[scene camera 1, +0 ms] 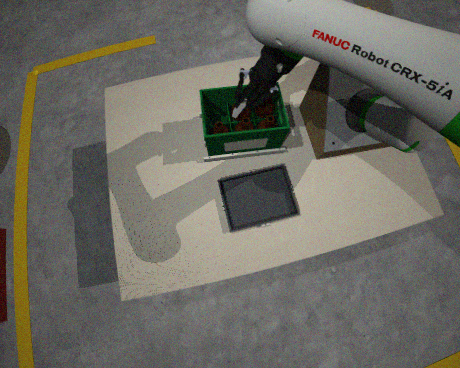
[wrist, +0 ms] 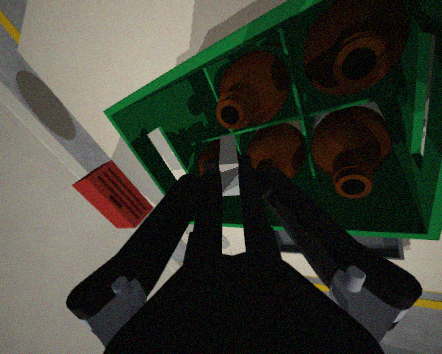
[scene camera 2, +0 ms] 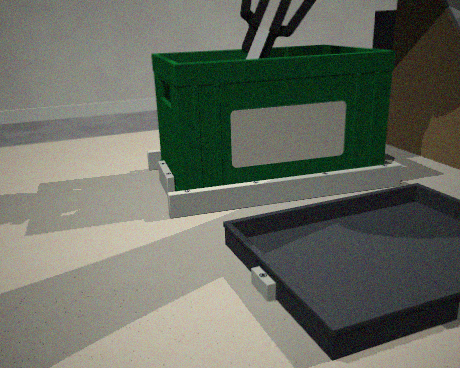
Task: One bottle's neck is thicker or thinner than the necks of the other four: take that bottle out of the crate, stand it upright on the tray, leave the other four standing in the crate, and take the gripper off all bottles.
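Places are measured from the arm's base along level axes (x right, y ahead, z up), in metres.
Where they show: gripper, fingertip midpoint: (scene camera 1: 234, 114) (wrist: 228, 148); arm's base at its link origin: (scene camera 1: 364, 110).
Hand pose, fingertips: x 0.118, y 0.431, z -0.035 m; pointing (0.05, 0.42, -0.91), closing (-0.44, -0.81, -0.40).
Things, the pixels of their top centre, and the offset from my fingertips. "spot": a spot on its surface instead.
- green crate at its top centre: (wrist: 240, 164) (scene camera 2: 263, 52) (scene camera 1: 243, 107) dx -0.006, dy -0.027, dz +0.035 m
- dark tray at a spot on its surface: (scene camera 2: 390, 270) (scene camera 1: 255, 205) spot: dx -0.301, dy +0.008, dz -0.135 m
- pale rail at its top centre: (scene camera 2: 291, 177) (scene camera 1: 245, 153) dx -0.104, dy -0.013, dz -0.110 m
- small pale block at a spot on its surface: (scene camera 2: 263, 284) spot: dx -0.280, dy +0.124, dz -0.128 m
The green crate (scene camera 1: 272, 143) (scene camera 2: 200, 125) (wrist: 165, 80) stands upright behind the dark tray (scene camera 1: 260, 200) (scene camera 2: 390, 270); no bottle shows on the tray. In the wrist view brown bottles stand in five crate cells: one bottle (wrist: 265, 82) upper middle, one bottle (wrist: 320, 65) upper right, one bottle (wrist: 367, 137) lower right, and two bottles (wrist: 280, 145) (wrist: 207, 155) partly hidden behind the fingers. My gripper (scene camera 1: 239, 110) (scene camera 2: 254, 54) (wrist: 228, 148) is shut and empty, its fingertips at the crate's opening, over its lower-left part in the wrist view. Which neck differs I cannot tell.
A pale rail (scene camera 1: 245, 155) (scene camera 2: 285, 192) runs along the crate's front. A small pale block (scene camera 2: 263, 284) sits at the tray's left edge. A brown-sided pedestal (scene camera 1: 312, 120) (scene camera 2: 420, 75) stands right of the crate. A red slotted object (wrist: 115, 195) shows in the wrist view.
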